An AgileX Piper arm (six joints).
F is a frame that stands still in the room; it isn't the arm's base.
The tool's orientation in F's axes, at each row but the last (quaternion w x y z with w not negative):
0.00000, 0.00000, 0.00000, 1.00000
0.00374, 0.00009, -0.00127, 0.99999
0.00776, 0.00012, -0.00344, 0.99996
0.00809, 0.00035, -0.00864, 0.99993
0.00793, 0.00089, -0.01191, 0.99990
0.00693, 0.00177, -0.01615, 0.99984
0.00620, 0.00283, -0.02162, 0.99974
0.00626, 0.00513, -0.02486, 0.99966
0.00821, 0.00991, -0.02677, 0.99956
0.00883, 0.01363, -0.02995, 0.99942
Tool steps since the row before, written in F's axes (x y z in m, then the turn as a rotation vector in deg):
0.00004, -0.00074, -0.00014, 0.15, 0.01, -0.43
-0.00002, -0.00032, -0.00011, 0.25, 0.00, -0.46
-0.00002, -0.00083, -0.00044, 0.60, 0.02, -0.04
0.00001, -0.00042, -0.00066, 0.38, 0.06, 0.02
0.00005, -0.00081, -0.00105, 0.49, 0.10, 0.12
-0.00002, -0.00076, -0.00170, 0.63, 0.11, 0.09
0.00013, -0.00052, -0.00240, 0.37, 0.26, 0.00
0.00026, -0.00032, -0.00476, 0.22, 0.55, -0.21
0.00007, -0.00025, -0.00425, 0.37, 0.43, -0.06
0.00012, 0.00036, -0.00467, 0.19, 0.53, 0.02
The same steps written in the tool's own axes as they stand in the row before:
-0.00004, 0.00074, -0.00014, -0.15, -0.01, -0.43
0.00002, 0.00032, -0.00011, -0.25, 0.00, -0.46
0.00001, 0.00083, -0.00043, -0.60, -0.03, -0.04
-0.00002, 0.00043, -0.00065, -0.38, -0.07, 0.02
-0.00006, 0.00083, -0.00103, -0.49, -0.11, 0.12
0.00000, 0.00081, -0.00167, -0.63, -0.12, 0.09
-0.00015, 0.00062, -0.00237, -0.37, -0.26, -0.01
-0.00031, 0.00055, -0.00474, -0.22, -0.54, -0.23
-0.00016, 0.00048, -0.00423, -0.36, -0.43, -0.08
-0.00024, -0.00008, -0.00468, -0.18, -0.53, -0.01

